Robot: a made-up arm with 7 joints.
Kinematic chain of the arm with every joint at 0, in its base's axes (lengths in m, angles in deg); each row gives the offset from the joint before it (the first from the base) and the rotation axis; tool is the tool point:
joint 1: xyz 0.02 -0.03 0.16 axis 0 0.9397 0.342
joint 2: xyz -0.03 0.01 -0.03 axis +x
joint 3: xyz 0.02 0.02 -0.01 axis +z
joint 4: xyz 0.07 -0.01 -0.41 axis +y
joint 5: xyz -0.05 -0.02 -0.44 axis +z
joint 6: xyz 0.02 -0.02 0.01 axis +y
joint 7: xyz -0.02 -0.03 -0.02 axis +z
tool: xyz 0 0.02 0.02
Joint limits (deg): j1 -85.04..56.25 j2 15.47..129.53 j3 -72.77..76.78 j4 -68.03..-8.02 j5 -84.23..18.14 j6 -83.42..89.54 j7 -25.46..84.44
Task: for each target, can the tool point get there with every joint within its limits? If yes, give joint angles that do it. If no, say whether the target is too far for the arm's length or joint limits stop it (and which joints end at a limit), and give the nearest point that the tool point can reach.
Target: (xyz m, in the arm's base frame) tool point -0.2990 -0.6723 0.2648
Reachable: no: joint limits stop it (at a limit: joint 1, joint 2, joint 3, joint 4, joint 5, joint 6, joint 7) | nearest point -0.4336 -0.3313 -0.3357 | short by 0.704 m
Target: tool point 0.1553 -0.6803 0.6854
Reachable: no: joint limits stop it (at a limit: joint 1, joint 2, joint 4, joint 5, joint 6, joint 7) | nearest point 0.6792 -0.4266 0.4034 | short by 0.647 m
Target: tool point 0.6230 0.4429 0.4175
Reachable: yes | joints -59.66 79.15 -10.29 -57.40 -4.76 24.94 -11.36
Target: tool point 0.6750 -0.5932 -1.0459
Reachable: no: too far | nearest point 0.4499 -0.2442 -0.5749 | short by 0.628 m
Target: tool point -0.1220 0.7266 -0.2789
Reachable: yes | joints 25.70 58.65 25.69 -21.43 -30.75 -5.21 5.13
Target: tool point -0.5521 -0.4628 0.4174
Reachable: no: joint limits stop it (at a limit: joint 2, joint 3, joint 4, joint 5, joint 6, joint 7) | nearest point -0.4578 0.2410 0.6052 | short by 0.734 m
